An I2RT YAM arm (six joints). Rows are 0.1 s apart.
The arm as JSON. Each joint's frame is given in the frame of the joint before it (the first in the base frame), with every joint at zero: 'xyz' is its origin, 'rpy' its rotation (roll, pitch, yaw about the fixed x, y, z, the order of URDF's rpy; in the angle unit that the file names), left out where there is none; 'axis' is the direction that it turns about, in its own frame. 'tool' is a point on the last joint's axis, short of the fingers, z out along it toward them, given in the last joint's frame.
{
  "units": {
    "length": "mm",
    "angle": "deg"
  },
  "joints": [
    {
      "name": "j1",
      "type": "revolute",
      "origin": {
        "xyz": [
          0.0,
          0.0,
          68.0
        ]
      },
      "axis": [
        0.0,
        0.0,
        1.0
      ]
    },
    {
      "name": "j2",
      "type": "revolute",
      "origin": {
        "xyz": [
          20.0,
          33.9,
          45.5
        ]
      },
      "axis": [
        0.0,
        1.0,
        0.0
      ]
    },
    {
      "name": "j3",
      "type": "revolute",
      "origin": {
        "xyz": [
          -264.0,
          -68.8,
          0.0
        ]
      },
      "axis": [
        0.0,
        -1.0,
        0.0
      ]
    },
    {
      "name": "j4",
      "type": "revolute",
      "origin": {
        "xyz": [
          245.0,
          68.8,
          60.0
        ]
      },
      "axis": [
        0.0,
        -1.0,
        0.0
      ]
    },
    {
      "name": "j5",
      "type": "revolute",
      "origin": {
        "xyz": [
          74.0,
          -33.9,
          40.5
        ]
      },
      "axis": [
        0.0,
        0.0,
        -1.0
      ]
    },
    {
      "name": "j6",
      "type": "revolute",
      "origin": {
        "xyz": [
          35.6,
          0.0,
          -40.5
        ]
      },
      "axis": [
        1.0,
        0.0,
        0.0
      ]
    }
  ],
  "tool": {
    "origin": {
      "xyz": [
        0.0,
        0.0,
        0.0
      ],
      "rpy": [
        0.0,
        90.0,
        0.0
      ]
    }
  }
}
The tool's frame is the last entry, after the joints.
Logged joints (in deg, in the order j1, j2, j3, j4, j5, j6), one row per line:
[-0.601 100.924 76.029 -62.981 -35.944 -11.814]
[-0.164 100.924 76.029 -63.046 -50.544 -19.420]
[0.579 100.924 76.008 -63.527 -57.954 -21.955]
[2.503 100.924 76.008 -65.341 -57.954 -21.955]
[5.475 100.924 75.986 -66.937 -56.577 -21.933]
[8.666 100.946 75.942 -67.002 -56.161 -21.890]
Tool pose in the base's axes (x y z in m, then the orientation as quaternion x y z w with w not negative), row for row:
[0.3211 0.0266 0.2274 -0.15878 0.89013 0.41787 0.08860]
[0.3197 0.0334 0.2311 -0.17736 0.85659 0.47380 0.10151]
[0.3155 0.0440 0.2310 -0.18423 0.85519 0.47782 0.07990]
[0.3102 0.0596 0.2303 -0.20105 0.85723 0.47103 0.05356]
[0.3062 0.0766 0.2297 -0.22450 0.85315 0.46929 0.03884]
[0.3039 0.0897 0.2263 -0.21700 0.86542 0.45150 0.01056]
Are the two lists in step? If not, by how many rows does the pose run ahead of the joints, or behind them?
The pose runs 1 row ahead of the joints: the pose in row i belongs to the joints in row i + 1.
